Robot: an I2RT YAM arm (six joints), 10 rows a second.
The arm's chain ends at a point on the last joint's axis. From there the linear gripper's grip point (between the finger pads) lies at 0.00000 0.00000 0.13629 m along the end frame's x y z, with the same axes.
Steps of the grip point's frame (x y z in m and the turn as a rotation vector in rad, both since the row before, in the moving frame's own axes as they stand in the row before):
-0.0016 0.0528 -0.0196 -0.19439 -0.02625 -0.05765
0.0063 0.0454 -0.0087 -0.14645 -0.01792 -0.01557
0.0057 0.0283 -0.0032 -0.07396 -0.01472 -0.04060
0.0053 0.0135 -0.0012 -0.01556 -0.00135 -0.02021
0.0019 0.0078 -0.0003 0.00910 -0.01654 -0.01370
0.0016 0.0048 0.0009 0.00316 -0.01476 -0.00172
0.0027 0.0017 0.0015 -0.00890 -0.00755 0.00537
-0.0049 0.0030 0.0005 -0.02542 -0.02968 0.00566
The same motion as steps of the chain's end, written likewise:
0.0012 0.0264 -0.0170 -0.19439 -0.02625 -0.05765
0.0086 0.0255 -0.0072 -0.14645 -0.01792 -0.01557
0.0075 0.0182 -0.0028 -0.07396 -0.01472 -0.04060
0.0055 0.0114 -0.0012 -0.01556 -0.00135 -0.02021
0.0042 0.0090 -0.0003 0.00910 -0.01654 -0.01370
0.0036 0.0052 0.0009 0.00316 -0.01476 -0.00172
0.0037 0.0005 0.0015 -0.00890 -0.00755 0.00537
-0.0008 -0.0005 0.0006 -0.02542 -0.02968 0.00566

